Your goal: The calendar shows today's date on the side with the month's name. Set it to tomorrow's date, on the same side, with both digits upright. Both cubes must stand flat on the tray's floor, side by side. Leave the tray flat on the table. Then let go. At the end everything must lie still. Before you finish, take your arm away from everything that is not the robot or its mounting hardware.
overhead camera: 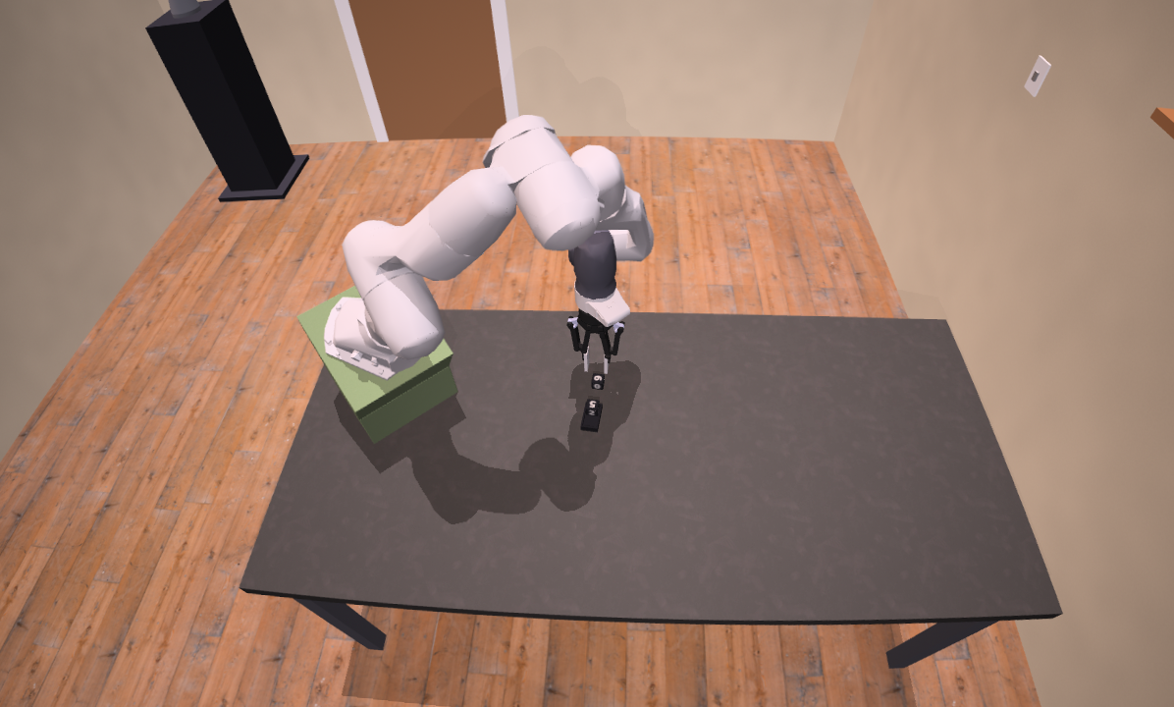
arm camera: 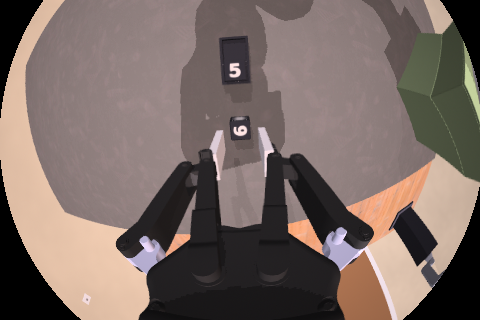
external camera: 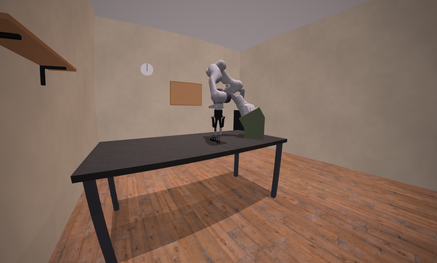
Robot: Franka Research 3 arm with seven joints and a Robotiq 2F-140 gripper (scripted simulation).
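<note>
The dark date cube is 9 cm below my hand. Round my hand: black tray: 1 cm behind, 10 cm to the right, 10 cm below.
</note>
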